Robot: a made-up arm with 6 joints.
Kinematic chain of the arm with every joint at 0, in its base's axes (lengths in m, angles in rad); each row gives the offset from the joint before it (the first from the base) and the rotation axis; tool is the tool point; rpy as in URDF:
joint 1: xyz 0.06 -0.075 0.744 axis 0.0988 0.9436 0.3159
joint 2: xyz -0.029 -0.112 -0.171 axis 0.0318 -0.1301 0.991
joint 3: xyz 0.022 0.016 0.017 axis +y
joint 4: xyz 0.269 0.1 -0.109 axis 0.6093 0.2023 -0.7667
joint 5: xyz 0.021 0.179 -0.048 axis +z
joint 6: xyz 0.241 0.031 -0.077 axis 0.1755 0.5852 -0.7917
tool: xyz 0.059 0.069 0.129 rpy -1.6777 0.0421 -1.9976
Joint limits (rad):
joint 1: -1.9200..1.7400
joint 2: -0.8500..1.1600
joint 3: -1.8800..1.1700
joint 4: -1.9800..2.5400
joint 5: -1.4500..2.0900
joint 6: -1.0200..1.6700
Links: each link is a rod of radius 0.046 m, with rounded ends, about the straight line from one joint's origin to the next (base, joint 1, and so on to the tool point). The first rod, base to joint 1, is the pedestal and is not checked.
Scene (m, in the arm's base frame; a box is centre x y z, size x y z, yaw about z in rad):
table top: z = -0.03
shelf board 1: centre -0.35 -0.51 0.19 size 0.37 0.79 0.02 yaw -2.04
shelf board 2: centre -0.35 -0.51 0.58 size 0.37 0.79 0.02 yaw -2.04
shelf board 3: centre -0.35 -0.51 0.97 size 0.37 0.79 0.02 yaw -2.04
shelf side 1: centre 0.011 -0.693 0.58 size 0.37 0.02 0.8 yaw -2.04
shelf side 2: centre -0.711 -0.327 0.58 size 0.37 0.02 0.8 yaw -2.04
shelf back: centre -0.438 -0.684 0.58 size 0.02 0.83 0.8 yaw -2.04
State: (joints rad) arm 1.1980 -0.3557 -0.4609 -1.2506 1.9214 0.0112
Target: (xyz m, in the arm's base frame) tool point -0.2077 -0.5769 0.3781
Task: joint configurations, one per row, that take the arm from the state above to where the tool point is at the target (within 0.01 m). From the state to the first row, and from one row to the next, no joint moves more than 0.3 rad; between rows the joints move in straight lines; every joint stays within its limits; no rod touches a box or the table.
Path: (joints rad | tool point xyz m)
1: 1.3235 -0.6028 -0.5877 -1.3532 2.0014 0.3067 | -0.4161 -0.2379 0.4266
2: 1.4489 -0.8500 -0.7146 -1.4558 2.0814 0.6022 | -0.4198 -0.3764 0.4536
3: 1.3570 -0.8500 -0.8168 -1.7179 1.9895 0.5826 | -0.3288 -0.4824 0.4006
4: 1.2651 -0.8500 -0.9190 -1.9800 1.8975 0.5629 | -0.2077 -0.5769 0.3781

